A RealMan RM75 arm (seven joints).
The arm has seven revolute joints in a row. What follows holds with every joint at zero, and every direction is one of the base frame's. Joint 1 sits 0.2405 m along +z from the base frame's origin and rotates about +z. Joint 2 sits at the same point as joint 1 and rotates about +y. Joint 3 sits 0.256 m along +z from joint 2 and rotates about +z. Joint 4 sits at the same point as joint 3 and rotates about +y. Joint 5 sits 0.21 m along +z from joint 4 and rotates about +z. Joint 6 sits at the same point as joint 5 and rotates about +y. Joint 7 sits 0.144 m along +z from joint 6 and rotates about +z. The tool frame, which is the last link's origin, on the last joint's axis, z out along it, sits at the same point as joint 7; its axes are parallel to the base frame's.
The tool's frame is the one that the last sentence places.
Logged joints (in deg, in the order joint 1, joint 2, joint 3, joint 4, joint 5, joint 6, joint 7), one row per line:
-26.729 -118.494 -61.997 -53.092 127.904 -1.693 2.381
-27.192 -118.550 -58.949 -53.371 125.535 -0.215 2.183
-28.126 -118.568 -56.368 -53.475 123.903 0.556 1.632
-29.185 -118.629 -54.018 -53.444 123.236 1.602 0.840
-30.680 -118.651 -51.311 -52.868 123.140 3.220 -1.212
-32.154 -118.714 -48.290 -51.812 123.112 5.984 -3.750
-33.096 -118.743 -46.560 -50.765 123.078 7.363 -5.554
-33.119 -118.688 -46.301 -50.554 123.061 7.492 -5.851
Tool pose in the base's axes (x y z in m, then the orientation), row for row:
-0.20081 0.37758 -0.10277 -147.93 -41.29 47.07
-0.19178 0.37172 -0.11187 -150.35 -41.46 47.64
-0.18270 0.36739 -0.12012 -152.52 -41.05 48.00
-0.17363 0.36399 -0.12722 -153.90 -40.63 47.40
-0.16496 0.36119 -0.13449 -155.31 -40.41 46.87
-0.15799 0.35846 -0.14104 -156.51 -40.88 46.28
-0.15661 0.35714 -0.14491 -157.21 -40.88 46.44
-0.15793 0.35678 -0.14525 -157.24 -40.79 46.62
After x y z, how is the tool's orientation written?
As angles about the fixed x, y, z axes (roll, pitch, yaw), in degrees.
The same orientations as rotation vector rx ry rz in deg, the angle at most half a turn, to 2 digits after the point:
-115.37 -65.85 -30.46
-116.93 -66.26 -32.01
-118.79 -66.47 -32.88
-120.65 -65.79 -33.66
-122.35 -65.16 -34.63
-123.46 -64.46 -36.24
-123.94 -64.56 -36.65
-123.90 -64.74 -36.50

